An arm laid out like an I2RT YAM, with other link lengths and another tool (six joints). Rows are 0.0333 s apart.
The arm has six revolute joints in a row. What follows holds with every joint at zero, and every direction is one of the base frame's. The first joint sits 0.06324 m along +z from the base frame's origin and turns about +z. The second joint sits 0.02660 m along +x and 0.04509 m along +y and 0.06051 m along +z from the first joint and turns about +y. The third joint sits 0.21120 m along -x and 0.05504 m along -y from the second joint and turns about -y. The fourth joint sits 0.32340 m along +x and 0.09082 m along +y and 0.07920 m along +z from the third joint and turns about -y. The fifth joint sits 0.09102 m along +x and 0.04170 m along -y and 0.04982 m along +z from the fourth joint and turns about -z. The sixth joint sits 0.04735 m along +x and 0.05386 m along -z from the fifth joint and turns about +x. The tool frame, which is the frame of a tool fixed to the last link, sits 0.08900 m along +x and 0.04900 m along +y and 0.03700 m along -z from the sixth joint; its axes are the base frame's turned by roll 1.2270, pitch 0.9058 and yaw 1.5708 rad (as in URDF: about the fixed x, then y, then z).
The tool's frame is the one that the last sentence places.
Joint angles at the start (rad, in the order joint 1, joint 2, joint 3, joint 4, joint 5, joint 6):
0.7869 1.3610 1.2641 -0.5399 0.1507 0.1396
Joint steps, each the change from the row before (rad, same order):
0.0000 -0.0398 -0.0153 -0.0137 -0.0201 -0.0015
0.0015 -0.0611 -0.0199 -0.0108 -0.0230 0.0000
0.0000 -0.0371 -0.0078 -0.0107 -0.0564 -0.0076
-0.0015 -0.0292 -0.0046 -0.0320 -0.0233 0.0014
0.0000 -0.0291 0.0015 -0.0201 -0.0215 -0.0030
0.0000 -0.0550 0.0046 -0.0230 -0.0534 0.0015
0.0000 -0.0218 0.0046 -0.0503 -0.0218 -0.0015
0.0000 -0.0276 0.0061 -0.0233 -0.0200 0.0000
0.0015 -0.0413 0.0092 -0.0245 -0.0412 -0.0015
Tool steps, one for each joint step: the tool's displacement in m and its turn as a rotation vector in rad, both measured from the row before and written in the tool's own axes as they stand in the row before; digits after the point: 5 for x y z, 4 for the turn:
-0.00047 0.00588 -0.01051 -0.0216 0.0066 0.0024
-0.00322 0.01145 -0.01536 -0.0386 -0.0043 0.0014
0.00146 0.01179 -0.01108 -0.0526 0.0280 0.0035
0.00214 0.00441 -0.01016 -0.0101 0.0191 0.0089
-0.00083 0.00825 -0.00980 -0.0225 0.0085 0.0000
-0.00256 0.01997 -0.01797 -0.0635 0.0115 0.0049
0.00513 0.00349 -0.01089 0.0018 0.0304 0.0108
-0.00008 0.00910 -0.01029 -0.0214 0.0069 0.0016
0.00049 0.01643 -0.01499 -0.0482 0.0132 -0.0007

